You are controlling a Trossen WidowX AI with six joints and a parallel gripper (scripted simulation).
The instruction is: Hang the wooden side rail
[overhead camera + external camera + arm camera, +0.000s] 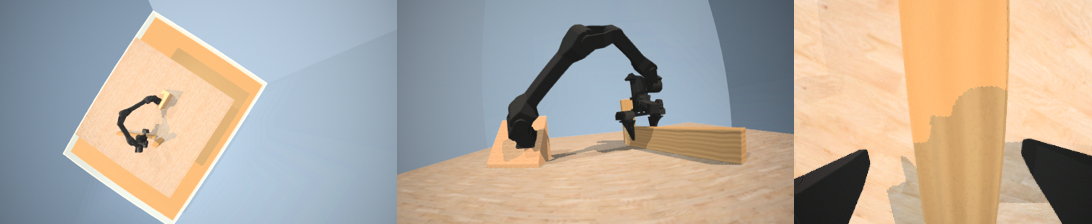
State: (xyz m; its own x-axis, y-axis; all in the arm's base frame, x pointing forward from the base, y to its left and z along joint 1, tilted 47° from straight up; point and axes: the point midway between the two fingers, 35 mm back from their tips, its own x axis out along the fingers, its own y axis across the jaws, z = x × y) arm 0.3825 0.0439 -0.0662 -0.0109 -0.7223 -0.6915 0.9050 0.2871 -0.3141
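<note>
Right now my gripper tip is 130 mm to the right of the headboard post, 60 mm below it and 30 mm past it.
</note>
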